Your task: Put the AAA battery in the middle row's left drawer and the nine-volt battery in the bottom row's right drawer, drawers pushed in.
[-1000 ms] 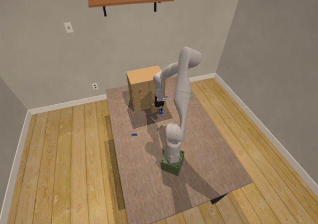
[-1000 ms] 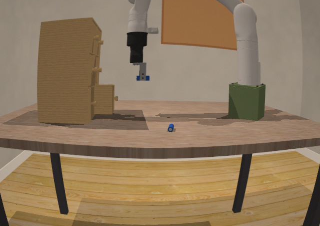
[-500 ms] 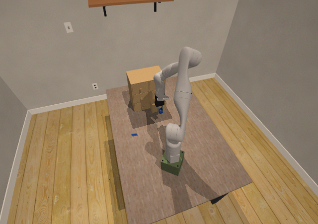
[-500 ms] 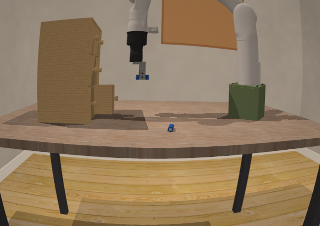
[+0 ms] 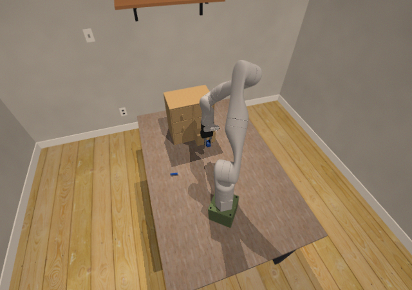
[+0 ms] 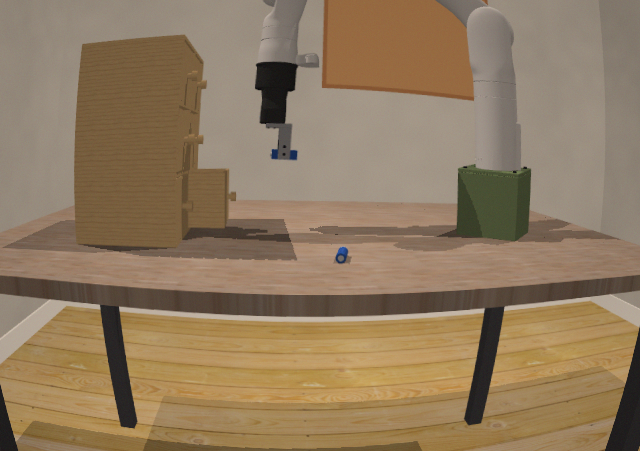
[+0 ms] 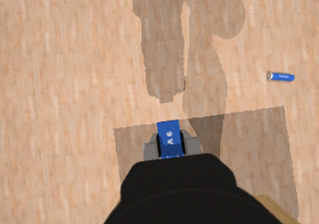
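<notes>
Right now the red cylinder battery is 20 cm ahead of my hand, 12 cm to the left of it and 2 cm below it. Round my hand: blue AAA battery: 24 cm to the left, 14 cm below, 11 cm behind; blue nine-volt battery: 1 cm below, 1 cm ahead.
</notes>
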